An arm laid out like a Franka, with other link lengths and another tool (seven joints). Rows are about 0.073 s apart.
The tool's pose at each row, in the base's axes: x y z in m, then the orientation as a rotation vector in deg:
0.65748 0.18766 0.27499 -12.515 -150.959 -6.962
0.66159 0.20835 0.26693 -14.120 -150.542 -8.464
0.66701 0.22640 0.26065 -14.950 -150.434 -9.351
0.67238 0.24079 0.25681 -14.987 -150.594 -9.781
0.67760 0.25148 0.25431 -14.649 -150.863 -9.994
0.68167 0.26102 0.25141 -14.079 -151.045 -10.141
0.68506 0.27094 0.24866 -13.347 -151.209 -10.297
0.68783 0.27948 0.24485 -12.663 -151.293 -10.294
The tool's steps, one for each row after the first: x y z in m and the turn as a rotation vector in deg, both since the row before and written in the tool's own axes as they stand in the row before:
-0.00469 0.02069 0.00774 -1.352 0.272 0.898
-0.00506 0.01836 0.00564 -0.783 0.025 0.432
-0.00426 0.01491 0.00320 -0.318 -0.155 -0.072
-0.00406 0.01135 0.00157 -0.097 -0.220 -0.308
-0.00349 0.00993 0.00229 -0.005 -0.107 -0.448
-0.00284 0.01015 0.00253 0.019 -0.072 -0.560
-0.00309 0.00856 0.00351 0.125 -0.002 -0.488

